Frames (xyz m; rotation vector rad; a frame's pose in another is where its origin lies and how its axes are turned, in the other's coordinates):
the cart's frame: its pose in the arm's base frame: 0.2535 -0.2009 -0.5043 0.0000 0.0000 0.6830
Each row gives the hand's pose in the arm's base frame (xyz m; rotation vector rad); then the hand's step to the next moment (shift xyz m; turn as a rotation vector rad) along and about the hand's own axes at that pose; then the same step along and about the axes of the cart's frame.
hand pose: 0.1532 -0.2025 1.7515 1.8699 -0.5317 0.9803
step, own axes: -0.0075 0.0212 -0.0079 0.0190 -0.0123 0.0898
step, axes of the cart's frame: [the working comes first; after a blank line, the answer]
step, axes of the arm's base frame: -0.0224 -0.0035 0.0072 0.0563 -0.0722 -0.0138

-0.0196 0.0115 0.0072 -0.0019 -0.0916 -0.0138
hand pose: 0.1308 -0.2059 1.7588 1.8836 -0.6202 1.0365
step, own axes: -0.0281 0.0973 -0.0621 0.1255 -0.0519 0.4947
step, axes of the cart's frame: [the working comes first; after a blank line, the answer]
step, axes of the arm's base frame: -0.1127 0.0063 0.0371 0.3093 -0.4061 -0.0512

-0.0834 0.0760 0.0371 -0.0164 -0.5102 -0.0512
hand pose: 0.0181 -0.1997 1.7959 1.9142 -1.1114 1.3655
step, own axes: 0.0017 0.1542 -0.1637 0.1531 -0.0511 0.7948
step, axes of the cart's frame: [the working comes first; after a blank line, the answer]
step, axes of the arm's base frame: -0.2130 0.0498 0.0523 0.4620 -0.6540 -0.1289

-0.1338 0.1731 0.0523 -0.0543 -0.7989 -0.1289
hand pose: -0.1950 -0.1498 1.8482 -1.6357 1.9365 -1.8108
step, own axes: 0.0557 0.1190 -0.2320 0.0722 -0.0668 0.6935
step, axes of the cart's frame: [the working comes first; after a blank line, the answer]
step, axes of the arm's base frame: -0.2462 0.1002 0.0206 0.4448 -0.5246 -0.1326

-0.1277 0.2331 0.0206 0.0140 -0.6876 -0.1326
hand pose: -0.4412 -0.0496 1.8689 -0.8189 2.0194 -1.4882
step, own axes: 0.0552 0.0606 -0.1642 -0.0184 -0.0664 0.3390
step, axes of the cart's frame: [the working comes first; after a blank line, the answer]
step, axes of the arm's base frame: -0.1634 0.0823 -0.0145 0.2607 -0.2254 -0.0303

-0.0748 0.1670 -0.0145 0.0599 -0.3393 -0.0303
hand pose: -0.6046 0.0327 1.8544 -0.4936 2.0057 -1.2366
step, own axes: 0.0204 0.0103 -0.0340 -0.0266 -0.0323 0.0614
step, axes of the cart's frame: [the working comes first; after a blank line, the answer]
step, axes of the arm's base frame: -0.0384 0.0124 -0.0071 0.0618 -0.0354 0.0211

-0.0220 0.0338 -0.0071 0.0256 -0.0665 0.0211
